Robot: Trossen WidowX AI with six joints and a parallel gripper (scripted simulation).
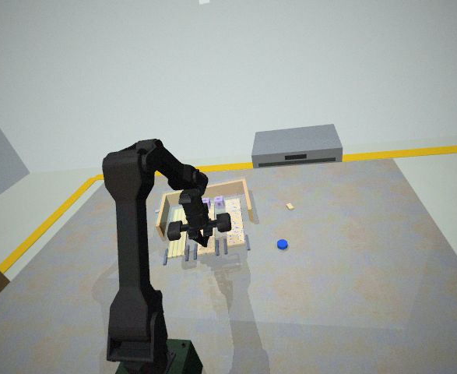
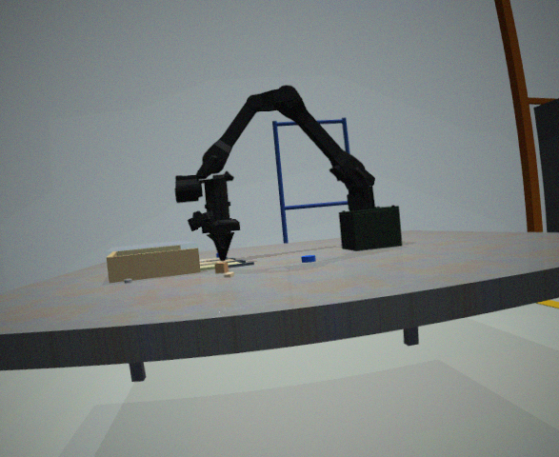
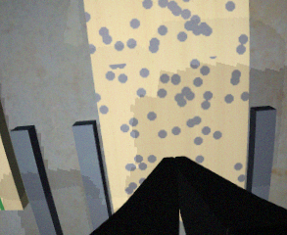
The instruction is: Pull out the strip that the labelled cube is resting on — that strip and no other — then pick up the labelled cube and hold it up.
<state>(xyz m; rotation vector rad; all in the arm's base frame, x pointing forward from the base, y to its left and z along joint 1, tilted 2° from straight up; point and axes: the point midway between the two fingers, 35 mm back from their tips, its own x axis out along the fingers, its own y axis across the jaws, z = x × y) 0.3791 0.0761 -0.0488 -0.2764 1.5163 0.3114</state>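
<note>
Right now the tan speckled strip is 9 cm ahead of my gripper tip and 4 cm to the left of it. Also, from my gripper tip: tan block (22 cm ahead, 23 cm to the right).
</note>
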